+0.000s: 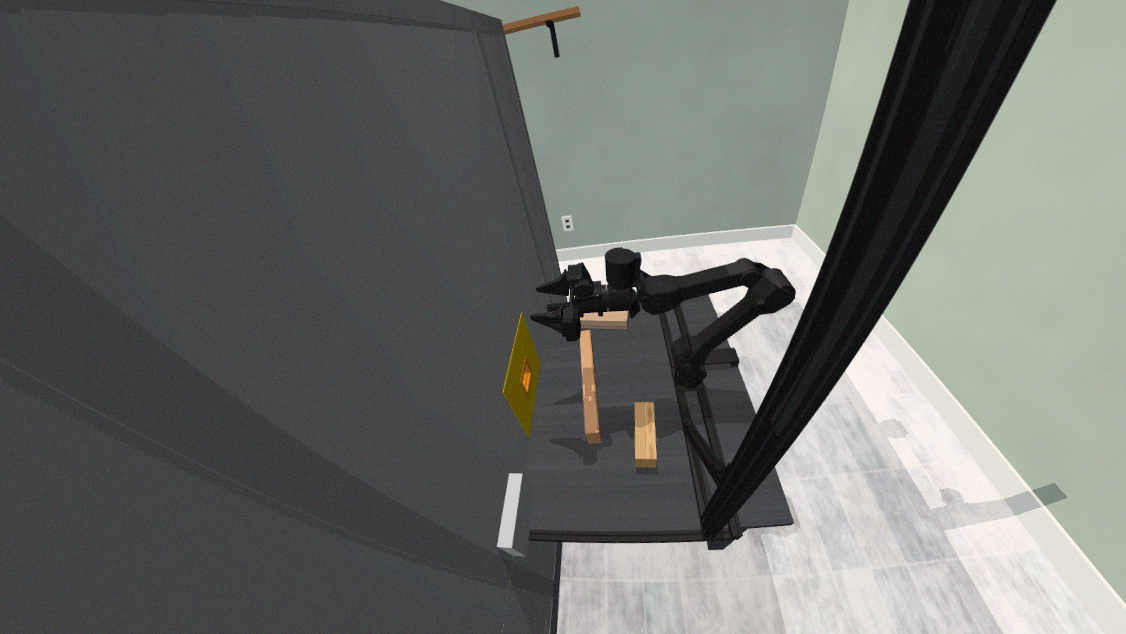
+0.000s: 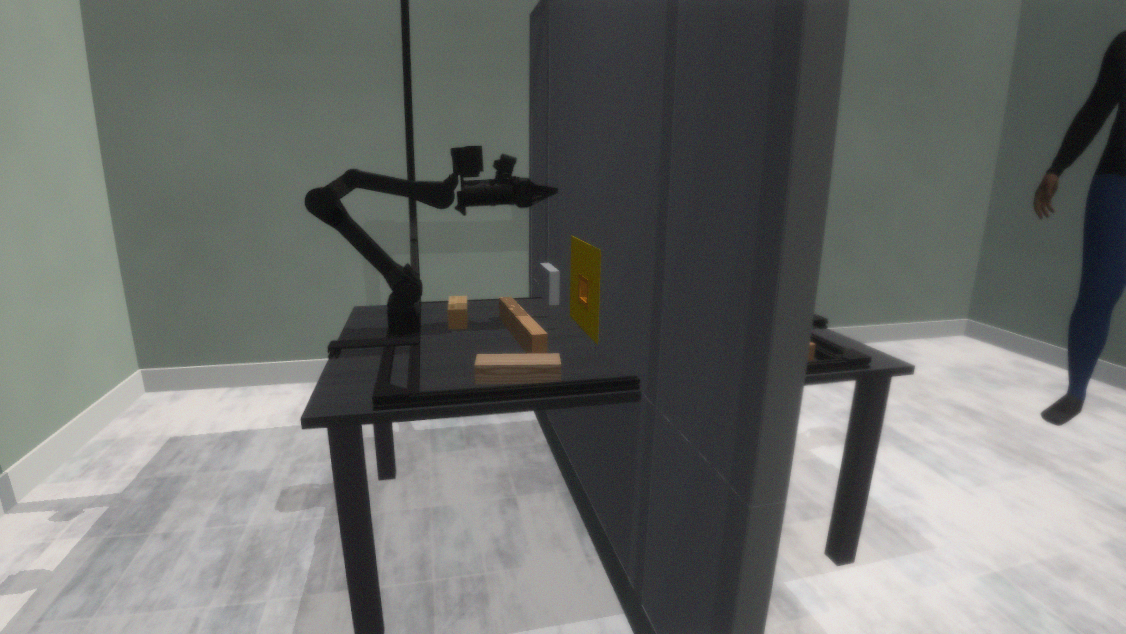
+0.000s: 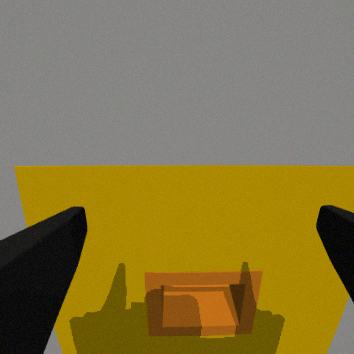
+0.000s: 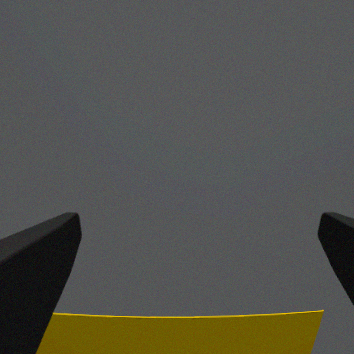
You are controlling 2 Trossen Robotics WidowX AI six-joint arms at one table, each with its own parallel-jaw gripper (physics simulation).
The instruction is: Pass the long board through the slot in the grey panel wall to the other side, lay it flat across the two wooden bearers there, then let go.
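Frame: origin at the left arm's base, x left, y back, z up, level; metres.
Seen in the pictures: left gripper, fingertip midpoint: (image 3: 204, 217); right gripper, fingertip midpoint: (image 1: 533, 302) (image 2: 553, 189) (image 4: 202, 224); right arm's base, link origin: (image 1: 688, 380) (image 2: 403, 333).
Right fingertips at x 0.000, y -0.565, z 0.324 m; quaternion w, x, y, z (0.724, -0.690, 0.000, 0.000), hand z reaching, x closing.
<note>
Offsets run from my right fingertips to a thing's top centre. "spot": to the spot under its first point.
A long wooden piece {dx +0.015, dy -0.079, dz -0.286 m} (image 1: 590, 385) (image 2: 523, 324) lies on the table close to the grey panel wall (image 1: 315, 236) (image 2: 709, 236). One shorter wooden block {dx +0.277, dy -0.127, dz -0.305 m} (image 1: 604, 319) (image 2: 517, 367) lies near its end, another {dx -0.149, dy -0.216, dz -0.293 m} (image 1: 645, 434) (image 2: 457, 311) beside it; I cannot tell for certain which pieces are board and bearers. The slot {spot: dx +0.002, dy +0.089, dz -0.267 m} (image 1: 526, 378) (image 2: 583, 290) (image 3: 203, 278) is a small orange-lined opening in a yellow panel. My right gripper (image 1: 535, 304) (image 2: 555, 190) (image 4: 202, 224) is open and empty, above slot height, facing the wall. My left gripper (image 3: 204, 217) is open and empty, facing the slot, which shows low between its fingers.
A white block {spot: dx -0.349, dy +0.066, dz -0.243 m} (image 1: 510, 511) (image 2: 549, 283) is at the wall beside the yellow panel (image 1: 517, 409) (image 2: 584, 322) (image 3: 190, 220) (image 4: 180, 335). A tall black post (image 1: 851, 259) rises from the table frame. Beyond the wall, a bit of wood {dx +0.260, dy +0.467, dz -0.299 m} (image 2: 811, 352) shows by another table's edge.
</note>
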